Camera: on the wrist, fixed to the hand. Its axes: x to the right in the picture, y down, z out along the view.
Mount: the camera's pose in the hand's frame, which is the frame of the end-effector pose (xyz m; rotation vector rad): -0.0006 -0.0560 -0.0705 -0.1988 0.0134 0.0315
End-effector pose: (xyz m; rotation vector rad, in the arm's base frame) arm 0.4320 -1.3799 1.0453 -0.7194 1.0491 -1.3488
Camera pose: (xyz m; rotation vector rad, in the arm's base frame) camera 0.3449 -1.3757 1.0677 -0.8378 1.2121 -1.2349
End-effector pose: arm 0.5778 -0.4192 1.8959 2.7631 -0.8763 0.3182
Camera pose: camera 0.6005 -0.3548 1.9546 2.5644 -0.8971 0.2405
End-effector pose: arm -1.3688 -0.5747 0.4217 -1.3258 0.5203 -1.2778
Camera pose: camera -1.4517 -0.5898 0.4533 -1.4681 0.6893 -1.2342
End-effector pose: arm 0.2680 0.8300 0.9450 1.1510 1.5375 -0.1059
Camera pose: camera 0.1792 0.8446 0.9414 1.0191 1.5047 0.0747
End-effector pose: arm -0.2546 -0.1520 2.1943 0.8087 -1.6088 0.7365
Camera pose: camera -0.1694 -0.1263 2.2080 0.6346 -1.6562 0.5917
